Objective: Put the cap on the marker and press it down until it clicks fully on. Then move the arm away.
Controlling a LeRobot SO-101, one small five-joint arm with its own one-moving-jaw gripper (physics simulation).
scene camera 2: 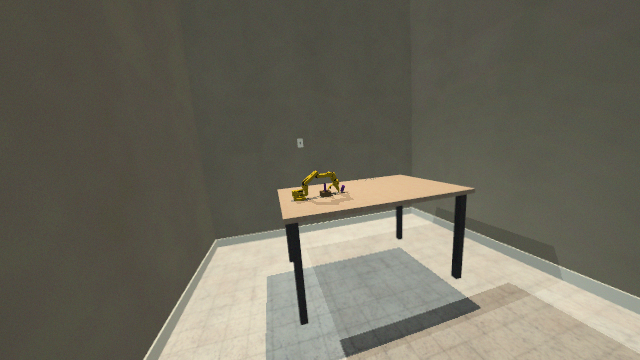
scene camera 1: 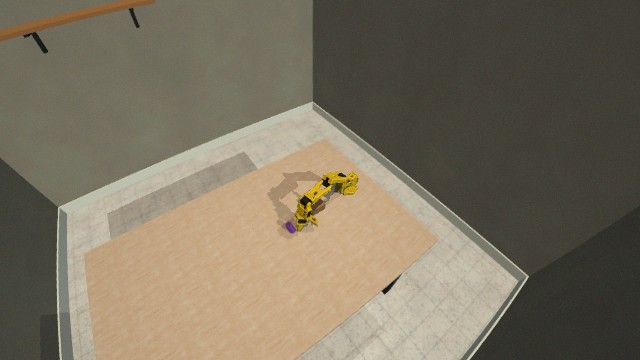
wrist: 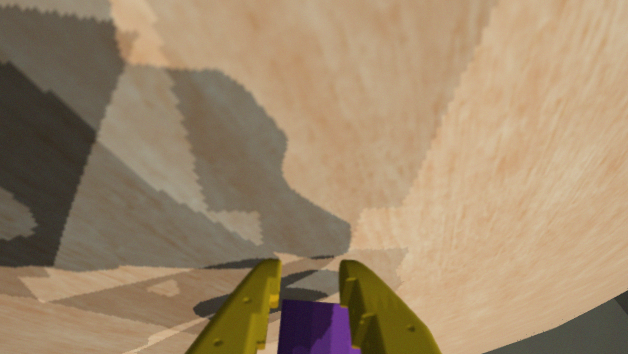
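Seen in the pictures: hand, its tool point: [scene camera 2: 338, 191] [scene camera 1: 297, 227] [wrist: 280, 277]; arm's base, origin of its link: [scene camera 2: 302, 198] [scene camera 1: 343, 189].
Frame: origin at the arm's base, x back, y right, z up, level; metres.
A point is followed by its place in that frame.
Observation:
The purple cap [scene camera 1: 290, 227] {x -0.354, y -0.059, z 0.044 m} [scene camera 2: 343, 188] {x -0.353, y -0.040, z 0.030 m} [wrist: 312, 327] {x -0.333, y -0.058, z 0.015 m} leans at a slant beside the jaws, on the side away from the arm's base. My gripper [scene camera 1: 300, 228] [scene camera 2: 338, 190] [wrist: 310, 262] {x -0.318, y -0.057, z 0.005 m} is low over the table and partly open, with a V-shaped gap between its jaws. In the wrist view the cap shows low in that gap. The right jaw covers its right edge, and a thin strip of table shows between it and the left jaw. Its lower part is cut off. The purple marker [scene camera 2: 325, 187] {x -0.190, y 0.004, z 0.066 m} stands upright in a brown block [scene camera 1: 320, 206] {x -0.178, y -0.040, z 0.036 m} [scene camera 2: 325, 193] {x -0.179, y 0.033, z 0.026 m}; scene camera 1 does not show it clearly.
The wooden table [scene camera 1: 210, 260] {x -0.710, y 0.019, z 0.000 m} [scene camera 2: 390, 187] {x -0.752, y 0.021, z 0.000 m} carries the yellow arm [scene camera 1: 316, 192] {x -0.204, y -0.042, z 0.161 m} [scene camera 2: 311, 176] {x -0.086, y 0.008, z 0.165 m}. The arm arches over the marker's block from its base at the table's end. Shadows of the arm fall across the table. An orange rail [scene camera 1: 80, 19] is on the wall.

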